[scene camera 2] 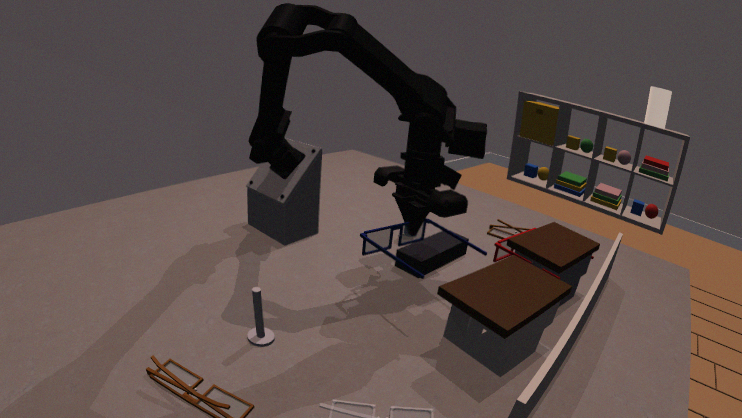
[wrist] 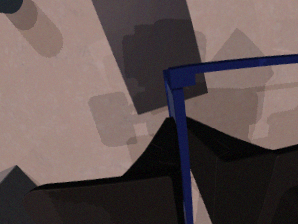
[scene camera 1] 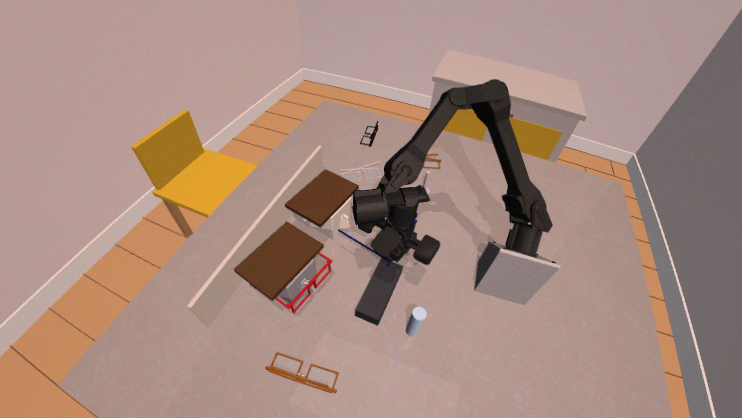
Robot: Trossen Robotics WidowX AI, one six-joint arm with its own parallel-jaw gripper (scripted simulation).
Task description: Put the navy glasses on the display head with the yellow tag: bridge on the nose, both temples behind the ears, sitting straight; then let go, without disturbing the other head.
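My gripper is visible, the wrist view and scene camera 1 included. A dark block and a long low board are visible too.
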